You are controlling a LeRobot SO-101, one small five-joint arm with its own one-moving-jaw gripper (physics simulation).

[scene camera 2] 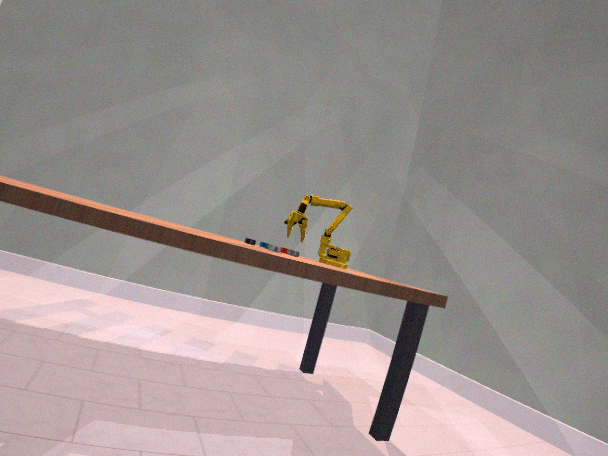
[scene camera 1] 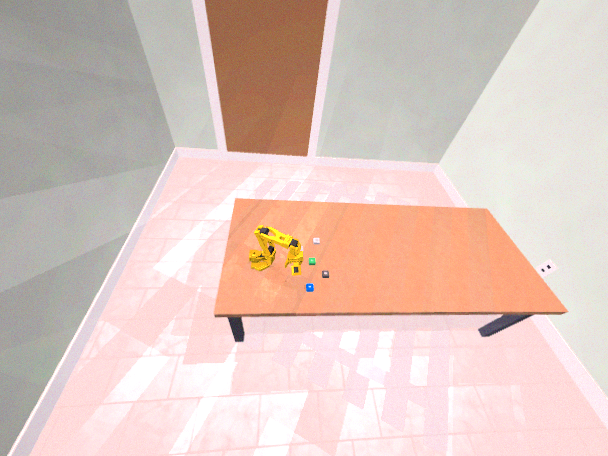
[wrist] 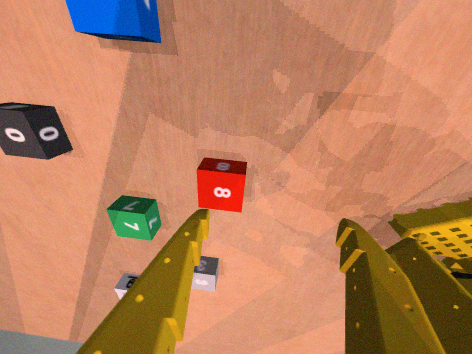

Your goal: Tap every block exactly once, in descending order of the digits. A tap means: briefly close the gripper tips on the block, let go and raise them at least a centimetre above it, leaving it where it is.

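Note:
My gripper (scene camera 1: 291, 267) (scene camera 2: 295, 239) (wrist: 275, 217) is open and empty, with a V-shaped gap, above the table. In the wrist view, the red block 8 (wrist: 220, 189) lies past the left jaw's tip; the gripper hides it in scene camera 1. The green block 7 (wrist: 134, 218) (scene camera 1: 312, 261) is left of that jaw. The black block 0 (wrist: 37, 131) (scene camera 1: 325, 274) (scene camera 2: 250, 241) is farther left. The blue block (wrist: 117, 17) (scene camera 1: 310, 287) is at the top edge, its digit cut off. A grey block (wrist: 206, 281), perhaps a 3, and a whitish block (wrist: 124, 286) are partly hidden by the left jaw.
The blocks stand on a wooden table (scene camera 1: 425, 260) (scene camera 2: 150, 227). The yellow arm's base (scene camera 1: 260, 260) (scene camera 2: 334, 255) stands on the table's left part in scene camera 1. A white block (scene camera 1: 316, 240) stands beyond the green one there. Light and shadow patches cross the table top.

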